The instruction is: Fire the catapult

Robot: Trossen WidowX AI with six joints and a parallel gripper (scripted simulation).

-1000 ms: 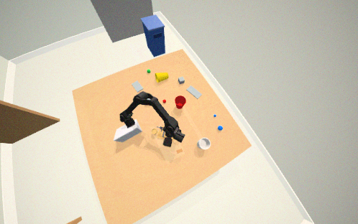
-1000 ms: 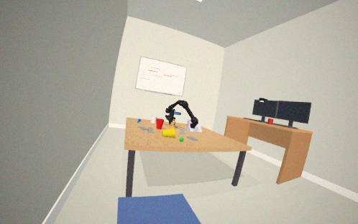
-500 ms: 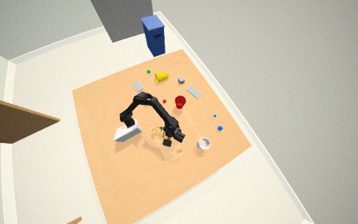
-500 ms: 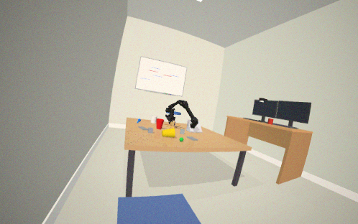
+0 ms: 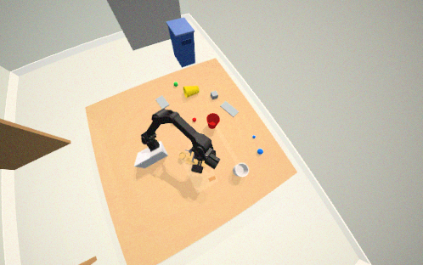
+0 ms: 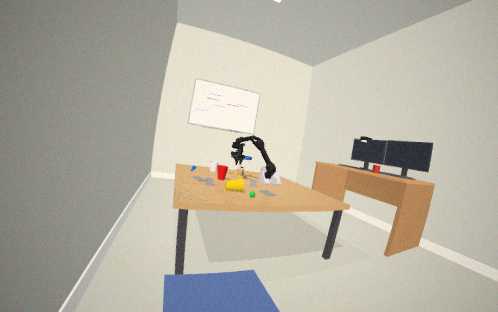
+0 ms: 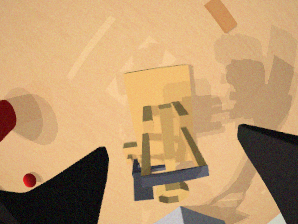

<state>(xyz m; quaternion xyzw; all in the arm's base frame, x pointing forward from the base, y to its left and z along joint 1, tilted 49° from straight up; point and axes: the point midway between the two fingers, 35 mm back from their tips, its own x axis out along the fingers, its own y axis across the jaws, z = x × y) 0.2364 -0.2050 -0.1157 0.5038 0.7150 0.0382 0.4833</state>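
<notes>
Right now the red ball is 30 cm to the left of my gripper tip, 11 cm below it and 11 cm ahead of it. Round my gripper tip: white mug 20 cm to the right, 20 cm ahead, 9 cm below; tan wooden catapult 7 cm below, 6 cm to the left, 4 cm behind; small wooden block 15 cm to the right, 12 cm below, 1 cm ahead.
</notes>
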